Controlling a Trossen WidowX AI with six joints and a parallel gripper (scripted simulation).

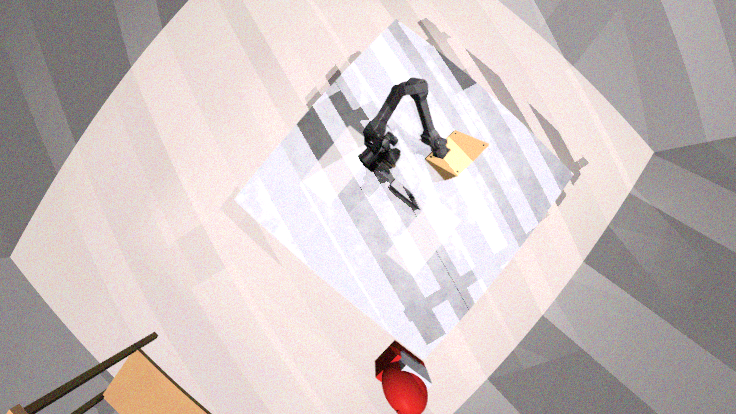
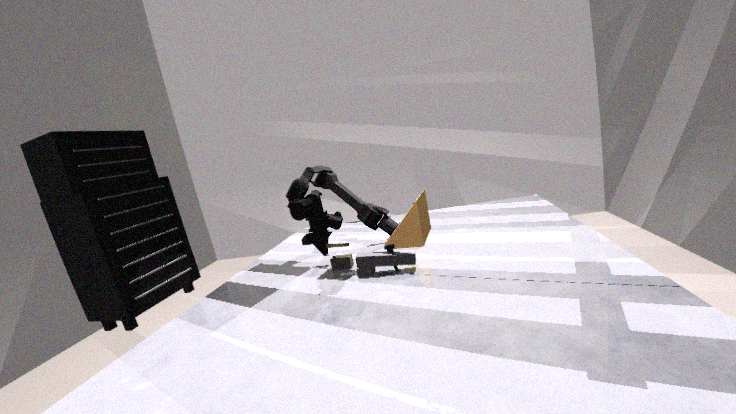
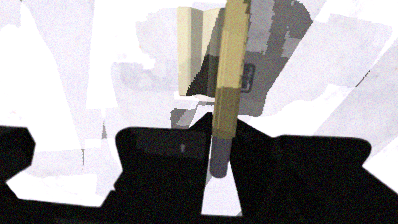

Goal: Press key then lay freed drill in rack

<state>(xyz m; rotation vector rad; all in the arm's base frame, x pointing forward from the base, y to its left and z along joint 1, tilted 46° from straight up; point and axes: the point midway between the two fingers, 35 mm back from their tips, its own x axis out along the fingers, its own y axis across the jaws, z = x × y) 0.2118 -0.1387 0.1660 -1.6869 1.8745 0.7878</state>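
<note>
My gripper tip is 20 mm past the olive block, 50 mm to the right of it and 40 mm above it. Round my gripper tip: dark key (50 mm ahead, 240 mm to the left, 10 mm below); drill (40 mm to the left, 30 mm above).
</note>
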